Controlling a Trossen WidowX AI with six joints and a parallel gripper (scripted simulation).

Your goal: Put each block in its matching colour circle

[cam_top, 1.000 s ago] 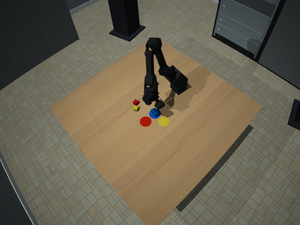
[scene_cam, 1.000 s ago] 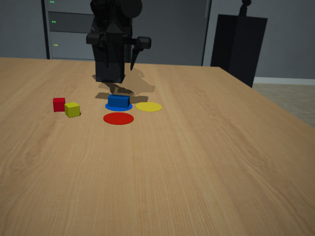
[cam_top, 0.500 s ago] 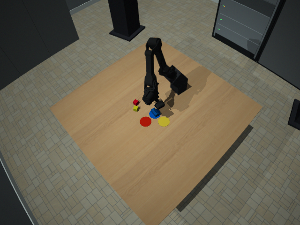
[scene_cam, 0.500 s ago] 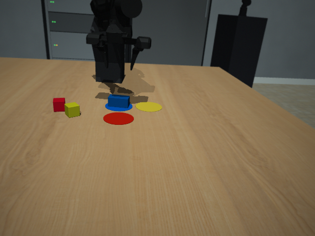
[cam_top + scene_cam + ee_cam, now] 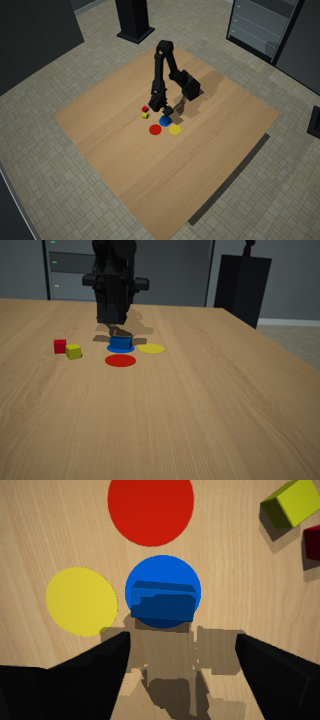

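Now: the red block 17 cm to the right of my hand and 14 cm below it. The rest, counted from my hand: red circle: 9 cm ahead, 1 cm to the right, 16 cm below; then blue block: 1 cm behind, 2 cm to the left, 14 cm below; then blue circle: 2 cm to the left, 16 cm below.
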